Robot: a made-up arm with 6 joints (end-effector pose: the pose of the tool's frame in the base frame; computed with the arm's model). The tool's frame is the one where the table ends.
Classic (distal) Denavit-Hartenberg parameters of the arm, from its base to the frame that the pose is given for. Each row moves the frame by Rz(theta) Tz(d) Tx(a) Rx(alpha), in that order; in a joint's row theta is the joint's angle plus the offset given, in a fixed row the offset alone. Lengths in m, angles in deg.
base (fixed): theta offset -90; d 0.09; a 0; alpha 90
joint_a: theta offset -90; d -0.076; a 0.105; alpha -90
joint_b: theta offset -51.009; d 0; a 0.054; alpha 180
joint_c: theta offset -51.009; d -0.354; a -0.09; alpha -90
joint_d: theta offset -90; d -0.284; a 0.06; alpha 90
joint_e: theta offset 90; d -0.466; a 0.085; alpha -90
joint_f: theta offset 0; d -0.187; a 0.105; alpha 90
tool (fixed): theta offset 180; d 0.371; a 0; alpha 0
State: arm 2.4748 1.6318 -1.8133 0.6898 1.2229 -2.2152
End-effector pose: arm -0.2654 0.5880 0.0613 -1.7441 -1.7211 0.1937
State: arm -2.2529 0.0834 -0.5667 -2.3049 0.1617 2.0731
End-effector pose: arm -0.4805 -0.3310 -0.0914 -0.7227 -0.7711 1.4077
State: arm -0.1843 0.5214 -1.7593 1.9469 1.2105 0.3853
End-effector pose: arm -0.1774 -0.3662 -0.3468 -1.3814 -0.6970 -0.9068
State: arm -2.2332 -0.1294 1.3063 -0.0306 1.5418 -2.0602
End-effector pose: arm -0.3983 0.2229 0.2888 -0.5615 -0.8365 2.6944
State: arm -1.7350 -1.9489 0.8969 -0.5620 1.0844 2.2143
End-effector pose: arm -0.0963 -0.5465 -0.0573 1.6912 1.2052 -0.6372
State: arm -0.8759 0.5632 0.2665 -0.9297 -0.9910 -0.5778
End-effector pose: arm 0.4540 -0.2105 0.0139 1.9879 0.9478 -0.1514
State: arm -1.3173 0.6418 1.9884 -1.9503 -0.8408 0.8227
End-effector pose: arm 0.7424 0.0711 -0.2081 1.0135 2.3040 -0.9137
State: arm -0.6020 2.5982 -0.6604 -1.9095 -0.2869 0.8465
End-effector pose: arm 0.2687 0.1899 -0.5261 -0.8142 2.0305 -1.4237
